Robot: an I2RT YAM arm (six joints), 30 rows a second.
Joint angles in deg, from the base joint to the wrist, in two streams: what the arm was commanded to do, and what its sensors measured. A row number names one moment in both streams.
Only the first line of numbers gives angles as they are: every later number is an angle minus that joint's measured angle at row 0.
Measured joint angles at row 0:
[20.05, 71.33, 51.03, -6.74, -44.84, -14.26]
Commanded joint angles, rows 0 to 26:
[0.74, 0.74, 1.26, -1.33, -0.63, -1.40]
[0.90, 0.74, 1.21, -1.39, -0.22, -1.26]
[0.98, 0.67, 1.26, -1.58, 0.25, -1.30]
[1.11, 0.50, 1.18, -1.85, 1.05, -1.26]
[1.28, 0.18, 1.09, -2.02, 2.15, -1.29]
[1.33, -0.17, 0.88, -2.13, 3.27, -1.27]
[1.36, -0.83, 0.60, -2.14, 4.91, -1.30]
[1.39, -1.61, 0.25, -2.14, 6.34, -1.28]
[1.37, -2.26, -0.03, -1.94, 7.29, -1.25]
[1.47, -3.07, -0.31, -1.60, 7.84, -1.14]
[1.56, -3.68, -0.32, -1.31, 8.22, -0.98]
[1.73, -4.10, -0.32, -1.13, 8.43, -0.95]
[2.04, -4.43, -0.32, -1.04, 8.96, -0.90]
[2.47, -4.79, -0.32, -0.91, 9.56, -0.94]
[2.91, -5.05, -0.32, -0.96, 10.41, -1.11]
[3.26, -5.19, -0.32, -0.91, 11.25, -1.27]
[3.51, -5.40, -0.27, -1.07, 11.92, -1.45]
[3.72, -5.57, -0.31, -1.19, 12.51, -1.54]
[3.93, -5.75, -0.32, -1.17, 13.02, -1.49]
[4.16, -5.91, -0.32, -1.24, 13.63, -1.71]
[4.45, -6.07, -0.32, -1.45, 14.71, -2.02]
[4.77, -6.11, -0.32, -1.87, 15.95, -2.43]
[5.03, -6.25, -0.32, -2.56, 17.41, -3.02]
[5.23, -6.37, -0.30, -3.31, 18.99, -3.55]
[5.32, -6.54, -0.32, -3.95, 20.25, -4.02]
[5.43, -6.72, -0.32, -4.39, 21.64, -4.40]
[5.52, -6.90, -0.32, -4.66, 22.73, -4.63]
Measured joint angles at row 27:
[5.21, -5.57, 0.08, -2.49, 17.66, -1.62]
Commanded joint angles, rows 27 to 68:
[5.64, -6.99, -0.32, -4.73, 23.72, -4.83]
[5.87, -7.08, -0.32, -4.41, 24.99, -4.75]
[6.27, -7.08, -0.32, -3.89, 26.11, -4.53]
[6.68, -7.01, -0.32, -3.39, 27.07, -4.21]
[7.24, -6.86, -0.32, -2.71, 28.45, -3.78]
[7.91, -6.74, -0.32, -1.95, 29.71, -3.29]
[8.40, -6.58, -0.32, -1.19, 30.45, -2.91]
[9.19, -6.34, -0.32, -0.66, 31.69, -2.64]
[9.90, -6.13, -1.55, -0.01, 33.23, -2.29]
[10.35, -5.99, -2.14, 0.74, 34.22, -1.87]
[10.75, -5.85, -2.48, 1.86, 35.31, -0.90]
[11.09, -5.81, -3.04, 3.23, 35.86, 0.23]
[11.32, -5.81, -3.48, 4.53, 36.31, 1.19]
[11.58, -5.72, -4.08, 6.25, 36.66, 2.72]
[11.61, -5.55, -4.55, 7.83, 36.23, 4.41]
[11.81, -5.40, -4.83, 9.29, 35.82, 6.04]
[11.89, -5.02, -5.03, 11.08, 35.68, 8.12]
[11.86, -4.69, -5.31, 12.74, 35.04, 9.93]
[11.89, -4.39, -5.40, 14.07, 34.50, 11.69]
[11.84, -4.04, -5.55, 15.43, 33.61, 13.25]
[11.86, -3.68, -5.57, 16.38, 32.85, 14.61]
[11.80, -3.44, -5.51, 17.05, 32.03, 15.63]
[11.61, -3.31, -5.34, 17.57, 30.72, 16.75]
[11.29, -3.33, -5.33, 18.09, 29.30, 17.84]
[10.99, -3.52, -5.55, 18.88, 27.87, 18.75]
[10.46, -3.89, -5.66, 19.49, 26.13, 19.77]
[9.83, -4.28, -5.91, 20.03, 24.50, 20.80]
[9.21, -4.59, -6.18, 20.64, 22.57, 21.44]
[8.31, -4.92, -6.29, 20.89, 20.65, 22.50]
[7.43, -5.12, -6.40, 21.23, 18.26, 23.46]
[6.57, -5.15, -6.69, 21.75, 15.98, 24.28]
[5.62, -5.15, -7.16, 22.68, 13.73, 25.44]
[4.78, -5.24, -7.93, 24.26, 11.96, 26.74]
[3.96, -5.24, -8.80, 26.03, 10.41, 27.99]
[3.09, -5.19, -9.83, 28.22, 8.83, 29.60]
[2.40, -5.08, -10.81, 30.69, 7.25, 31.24]
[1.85, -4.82, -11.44, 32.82, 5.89, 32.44]
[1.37, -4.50, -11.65, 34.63, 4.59, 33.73]
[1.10, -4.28, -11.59, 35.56, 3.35, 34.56]
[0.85, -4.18, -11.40, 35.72, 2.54, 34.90]
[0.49, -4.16, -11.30, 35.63, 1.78, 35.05]
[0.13, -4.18, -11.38, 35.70, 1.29, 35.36]
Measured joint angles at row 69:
[0.81, -4.13, -11.15, 28.98, 7.08, 31.45]
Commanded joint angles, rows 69 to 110:
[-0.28, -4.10, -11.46, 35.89, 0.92, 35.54]
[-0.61, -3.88, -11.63, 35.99, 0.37, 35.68]
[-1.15, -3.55, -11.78, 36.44, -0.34, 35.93]
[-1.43, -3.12, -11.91, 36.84, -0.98, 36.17]
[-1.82, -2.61, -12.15, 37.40, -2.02, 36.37]
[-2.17, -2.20, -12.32, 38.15, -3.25, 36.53]
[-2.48, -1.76, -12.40, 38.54, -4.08, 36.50]
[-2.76, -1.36, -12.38, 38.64, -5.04, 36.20]
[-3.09, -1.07, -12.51, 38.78, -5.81, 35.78]
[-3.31, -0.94, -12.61, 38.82, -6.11, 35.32]
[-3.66, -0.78, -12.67, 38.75, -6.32, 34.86]
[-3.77, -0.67, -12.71, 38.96, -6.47, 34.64]
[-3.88, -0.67, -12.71, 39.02, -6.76, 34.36]
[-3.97, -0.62, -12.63, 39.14, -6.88, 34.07]
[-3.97, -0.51, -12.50, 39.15, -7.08, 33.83]
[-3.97, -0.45, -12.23, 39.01, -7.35, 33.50]
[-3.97, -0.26, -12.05, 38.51, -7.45, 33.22]
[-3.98, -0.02, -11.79, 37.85, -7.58, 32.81]
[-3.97, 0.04, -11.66, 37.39, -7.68, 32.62]
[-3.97, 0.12, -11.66, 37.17, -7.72, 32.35]
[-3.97, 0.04, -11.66, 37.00, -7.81, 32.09]
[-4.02, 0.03, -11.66, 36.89, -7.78, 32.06]
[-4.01, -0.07, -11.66, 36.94, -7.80, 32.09]
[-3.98, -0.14, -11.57, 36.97, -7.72, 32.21]
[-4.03, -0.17, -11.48, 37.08, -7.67, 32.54]
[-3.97, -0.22, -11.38, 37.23, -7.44, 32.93]
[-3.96, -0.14, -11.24, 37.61, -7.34, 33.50]
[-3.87, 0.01, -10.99, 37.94, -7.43, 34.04]
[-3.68, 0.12, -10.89, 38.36, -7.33, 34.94]
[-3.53, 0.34, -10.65, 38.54, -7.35, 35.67]
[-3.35, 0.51, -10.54, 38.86, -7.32, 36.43]
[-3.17, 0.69, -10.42, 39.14, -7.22, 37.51]
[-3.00, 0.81, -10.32, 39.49, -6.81, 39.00]
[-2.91, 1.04, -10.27, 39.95, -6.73, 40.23]
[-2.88, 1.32, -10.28, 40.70, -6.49, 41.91]
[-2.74, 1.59, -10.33, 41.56, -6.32, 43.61]
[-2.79, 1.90, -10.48, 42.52, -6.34, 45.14]
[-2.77, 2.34, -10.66, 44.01, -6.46, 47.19]
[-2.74, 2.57, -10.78, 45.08, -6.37, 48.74]
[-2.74, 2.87, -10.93, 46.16, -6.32, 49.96]
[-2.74, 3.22, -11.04, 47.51, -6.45, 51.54]
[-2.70, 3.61, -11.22, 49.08, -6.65, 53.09]
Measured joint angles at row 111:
[-3.01, 2.84, -11.61, 42.33, -6.23, 46.27]
